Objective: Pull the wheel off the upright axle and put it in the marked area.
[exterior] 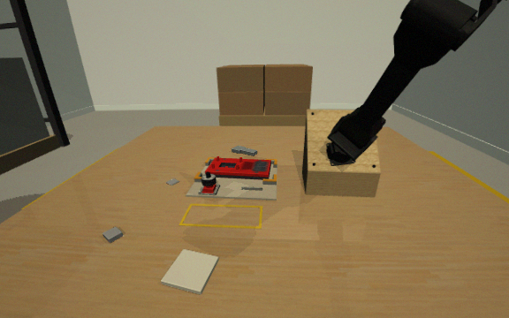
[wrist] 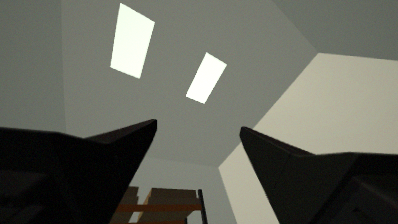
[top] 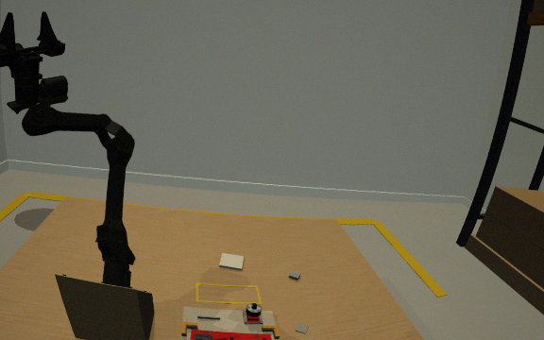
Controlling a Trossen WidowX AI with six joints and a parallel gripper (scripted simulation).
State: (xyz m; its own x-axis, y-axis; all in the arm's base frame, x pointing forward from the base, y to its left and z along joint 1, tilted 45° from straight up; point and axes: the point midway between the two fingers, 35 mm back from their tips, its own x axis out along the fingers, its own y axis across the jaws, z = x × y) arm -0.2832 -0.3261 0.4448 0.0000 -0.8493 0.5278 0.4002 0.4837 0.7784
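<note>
Right now my gripper tip is 570 mm short of the dark wheel, 80 mm to the left of it and 680 mm above it. Round my gripper tip: grey baseplate (500 mm ahead, 170 mm to the right, 710 mm below); then white flat pad (560 mm ahead, 200 mm to the left, 720 mm below).
</note>
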